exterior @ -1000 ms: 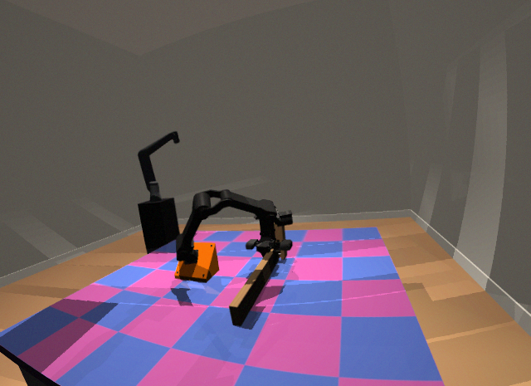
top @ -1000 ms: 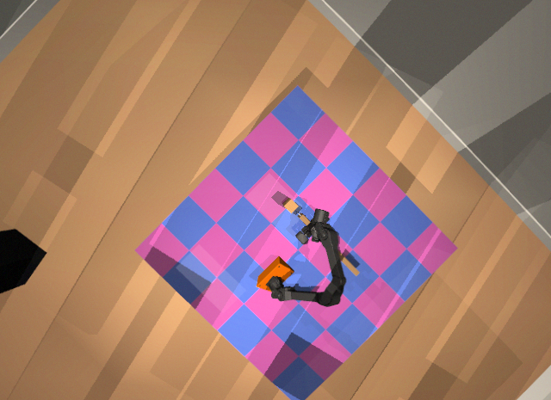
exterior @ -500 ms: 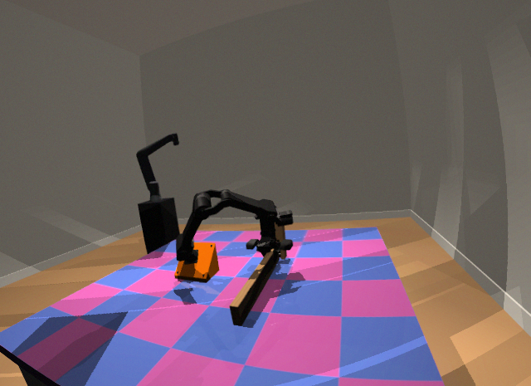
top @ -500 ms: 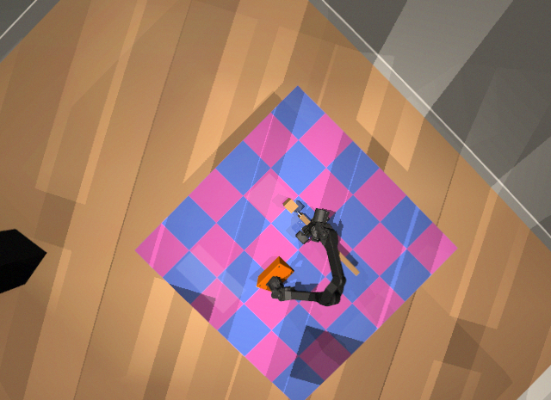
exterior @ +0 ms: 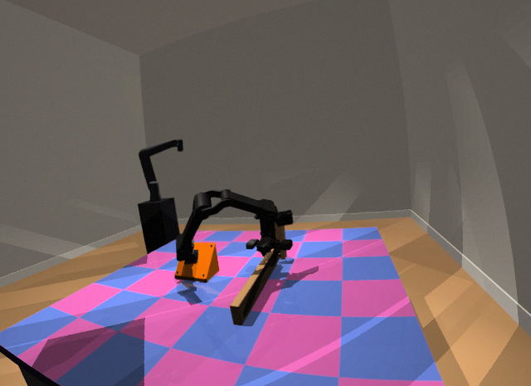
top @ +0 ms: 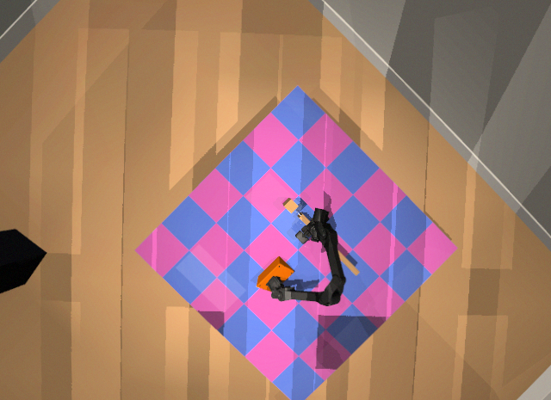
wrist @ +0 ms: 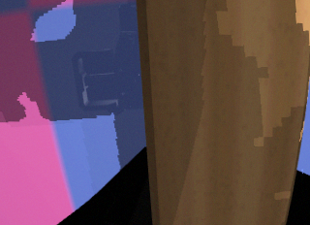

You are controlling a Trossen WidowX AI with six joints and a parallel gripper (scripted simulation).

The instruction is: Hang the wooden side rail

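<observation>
The headboard post lies 20 mm ahead of my gripper tip, 150 mm to the left of it and 40 mm above it.
</observation>
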